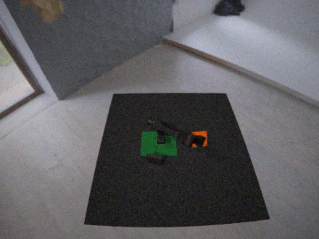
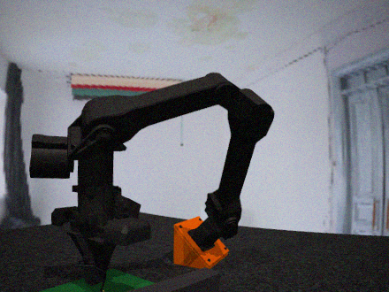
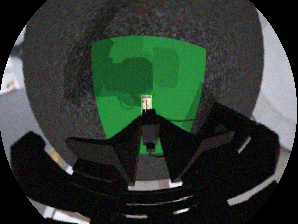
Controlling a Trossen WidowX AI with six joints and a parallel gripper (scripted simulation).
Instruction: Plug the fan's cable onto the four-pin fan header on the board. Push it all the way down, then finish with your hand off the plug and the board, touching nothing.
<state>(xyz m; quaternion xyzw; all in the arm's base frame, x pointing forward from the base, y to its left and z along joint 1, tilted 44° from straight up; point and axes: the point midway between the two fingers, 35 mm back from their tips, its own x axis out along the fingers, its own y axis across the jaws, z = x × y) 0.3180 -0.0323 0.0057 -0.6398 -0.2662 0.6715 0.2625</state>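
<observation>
Right now my gripper tip is 6 cm above the pale four-pin header. Round my gripper tip: dark fan plug (1 cm ahead, 1 cm above); black fan (18 cm to the left, 5 cm ahead); green board (8 cm below, 2 cm ahead).
</observation>
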